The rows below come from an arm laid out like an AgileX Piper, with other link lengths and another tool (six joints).
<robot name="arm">
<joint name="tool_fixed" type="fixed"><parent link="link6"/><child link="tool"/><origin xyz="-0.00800 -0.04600 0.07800" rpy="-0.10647 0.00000 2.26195"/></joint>
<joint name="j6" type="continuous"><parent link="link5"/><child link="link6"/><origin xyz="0.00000 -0.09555 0.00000" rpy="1.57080 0.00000 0.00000"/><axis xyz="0 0 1"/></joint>
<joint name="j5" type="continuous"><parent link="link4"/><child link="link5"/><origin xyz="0.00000 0.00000 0.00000" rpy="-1.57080 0.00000 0.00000"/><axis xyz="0 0 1"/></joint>
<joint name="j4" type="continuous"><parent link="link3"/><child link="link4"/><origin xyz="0.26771 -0.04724 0.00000" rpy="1.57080 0.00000 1.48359"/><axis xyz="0 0 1"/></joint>
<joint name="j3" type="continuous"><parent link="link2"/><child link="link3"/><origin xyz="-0.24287 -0.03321 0.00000" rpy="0.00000 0.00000 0.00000"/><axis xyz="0 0 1"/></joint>
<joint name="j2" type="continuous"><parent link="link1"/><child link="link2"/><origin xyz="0.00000 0.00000 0.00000" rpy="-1.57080 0.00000 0.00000"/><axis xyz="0 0 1"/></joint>
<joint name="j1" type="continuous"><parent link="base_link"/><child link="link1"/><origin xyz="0.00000 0.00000 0.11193" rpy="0.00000 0.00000 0.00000"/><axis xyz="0 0 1"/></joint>
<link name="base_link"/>
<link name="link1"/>
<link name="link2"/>
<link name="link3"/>
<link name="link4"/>
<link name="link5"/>
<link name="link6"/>
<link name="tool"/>
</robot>
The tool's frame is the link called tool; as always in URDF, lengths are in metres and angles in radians. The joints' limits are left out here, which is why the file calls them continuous.
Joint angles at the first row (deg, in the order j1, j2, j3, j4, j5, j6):
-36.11, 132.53, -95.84, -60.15, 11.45, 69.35
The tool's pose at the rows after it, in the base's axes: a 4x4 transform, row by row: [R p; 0 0 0 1], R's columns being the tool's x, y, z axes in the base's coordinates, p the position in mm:
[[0.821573 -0.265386 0.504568 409.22], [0.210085 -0.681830 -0.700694 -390.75], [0.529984 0.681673 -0.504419 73.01], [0 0 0 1]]
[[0.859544 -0.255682 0.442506 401.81], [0.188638 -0.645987 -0.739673 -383.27], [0.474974 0.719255 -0.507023 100.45], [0 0 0 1]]
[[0.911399 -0.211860 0.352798 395.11], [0.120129 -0.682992 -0.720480 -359.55], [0.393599 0.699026 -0.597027 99.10], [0 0 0 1]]
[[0.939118 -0.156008 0.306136 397.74], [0.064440 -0.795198 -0.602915 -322.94], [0.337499 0.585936 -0.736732 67.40], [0 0 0 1]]
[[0.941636 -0.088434 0.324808 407.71], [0.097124 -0.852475 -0.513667 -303.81], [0.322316 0.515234 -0.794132 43.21], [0 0 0 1]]
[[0.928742 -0.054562 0.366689 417.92], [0.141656 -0.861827 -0.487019 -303.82], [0.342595 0.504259 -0.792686 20.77], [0 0 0 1]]
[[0.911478 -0.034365 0.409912 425.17], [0.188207 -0.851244 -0.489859 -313.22], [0.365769 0.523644 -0.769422 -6.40], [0 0 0 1]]
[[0.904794 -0.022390 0.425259 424.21], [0.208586 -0.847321 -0.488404 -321.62], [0.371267 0.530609 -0.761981 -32.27], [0 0 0 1]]
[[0.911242 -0.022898 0.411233 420.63], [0.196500 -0.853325 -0.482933 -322.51], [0.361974 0.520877 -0.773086 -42.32], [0 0 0 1]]
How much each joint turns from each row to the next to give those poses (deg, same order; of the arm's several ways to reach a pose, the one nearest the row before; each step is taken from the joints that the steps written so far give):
0.62, -2.69, 0.01, 0.39, 1.98, -1.30
1.79, -3.35, -0.13, 3.44, 7.37, -4.70
2.87, -1.47, -0.34, 10.38, 9.40, -8.89
2.60, 0.93, 0.00, 14.96, 5.71, -9.83
0.98, 1.79, -0.01, 8.65, -0.28, -7.81
-0.26, 2.92, 0.01, 2.21, -4.63, -3.29
-0.97, 4.09, 0.00, -1.68, -6.76, -0.48
-1.20, 3.58, 0.00, -1.48, -4.56, 0.00
-0.30, 1.19, -0.21, 0.23, 0.00, 0.05

